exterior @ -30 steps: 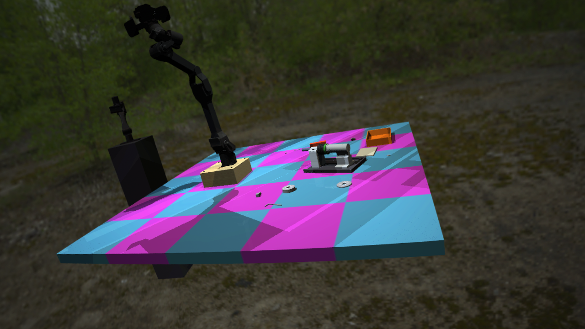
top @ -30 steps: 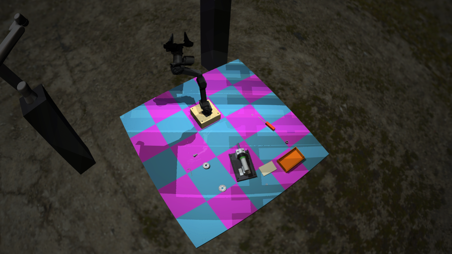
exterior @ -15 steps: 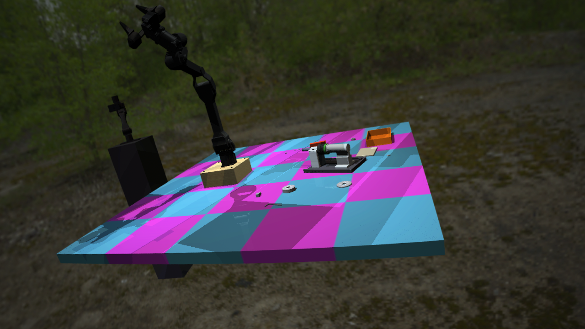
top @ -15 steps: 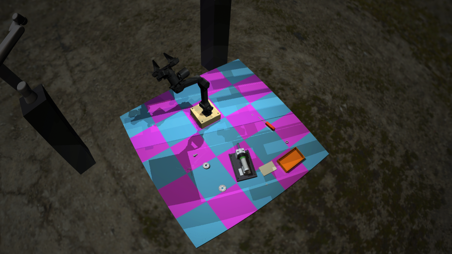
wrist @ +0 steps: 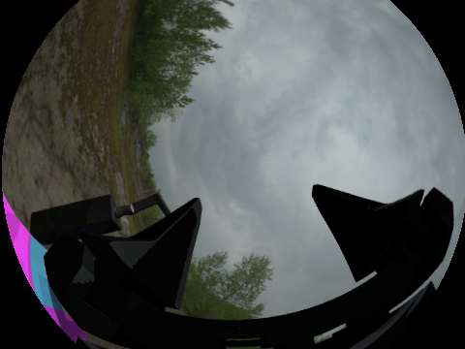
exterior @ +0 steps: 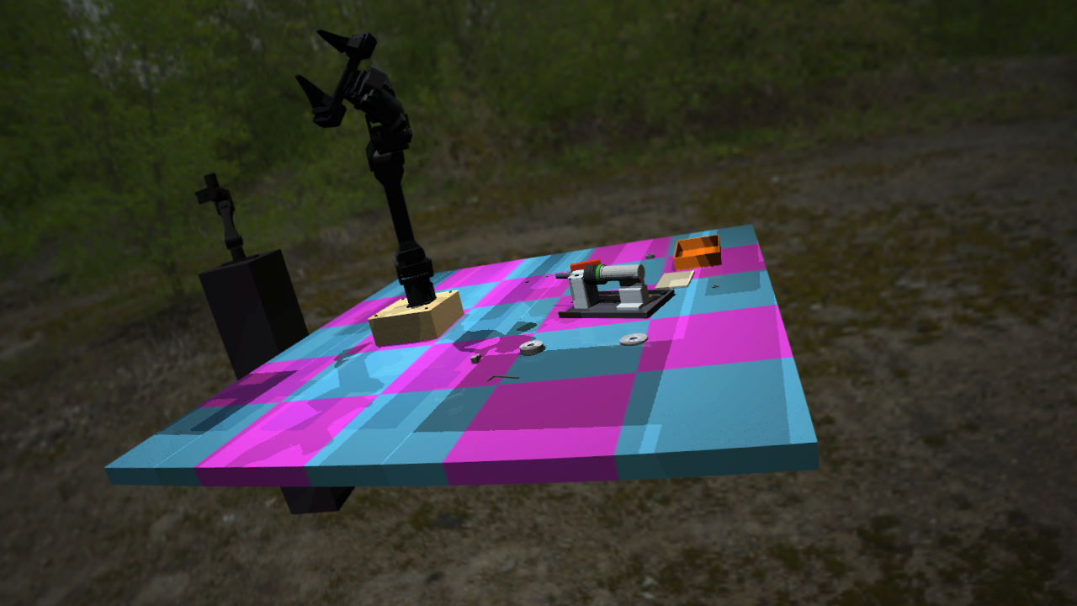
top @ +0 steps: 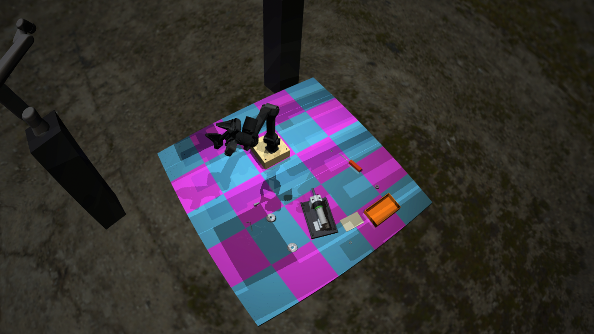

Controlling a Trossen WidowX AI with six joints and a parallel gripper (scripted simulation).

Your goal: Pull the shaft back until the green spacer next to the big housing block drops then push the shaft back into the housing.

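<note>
Right now my gripper tip is 37 cm short of the thin shaft, 34 cm to the right of it and 57 cm above it. From my gripper tip the other things lie so: small bolt (12 cm ahead, 11 cm to the left, 65 cm below); card (56 cm ahead, 44 cm to the left, 65 cm below); green spacer (39 cm ahead, 33 cm to the left, 57 cm below).
</note>
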